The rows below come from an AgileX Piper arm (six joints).
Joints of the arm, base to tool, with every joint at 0 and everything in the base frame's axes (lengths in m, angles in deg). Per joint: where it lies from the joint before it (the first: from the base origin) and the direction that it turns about. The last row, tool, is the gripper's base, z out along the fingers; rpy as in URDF.
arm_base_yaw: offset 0 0 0.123 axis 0 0 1
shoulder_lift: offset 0 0 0 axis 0 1 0
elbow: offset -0.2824 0 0.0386 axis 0 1 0
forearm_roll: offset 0.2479 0 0.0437 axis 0.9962 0 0.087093
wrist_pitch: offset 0 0 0 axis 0 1 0
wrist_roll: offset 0.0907 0 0.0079 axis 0.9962 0 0.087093
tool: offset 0 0 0 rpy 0 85.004 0
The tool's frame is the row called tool.
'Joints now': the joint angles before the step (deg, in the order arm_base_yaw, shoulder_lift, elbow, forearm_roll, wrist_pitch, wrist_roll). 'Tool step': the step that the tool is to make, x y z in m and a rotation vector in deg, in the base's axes. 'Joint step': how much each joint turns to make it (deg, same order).
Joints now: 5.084 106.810 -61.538 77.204 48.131 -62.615
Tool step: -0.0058 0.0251 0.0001 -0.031 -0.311 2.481
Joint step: 4.253 -0.003 0.011 1.101 -1.432 -0.012
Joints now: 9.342 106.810 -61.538 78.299 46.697 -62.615
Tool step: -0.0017 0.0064 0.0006 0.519 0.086 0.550
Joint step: 1.018 0.007 -0.011 0.701 -0.017 0.005
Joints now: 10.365 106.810 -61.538 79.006 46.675 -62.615
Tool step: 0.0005 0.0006 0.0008 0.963 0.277 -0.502
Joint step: -0.002 0.051 -0.005 1.079 0.269 0.007
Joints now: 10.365 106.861 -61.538 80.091 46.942 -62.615
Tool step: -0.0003 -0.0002 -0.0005 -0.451 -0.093 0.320
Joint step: 0.005 0.002 -0.008 -0.561 -0.058 0.009
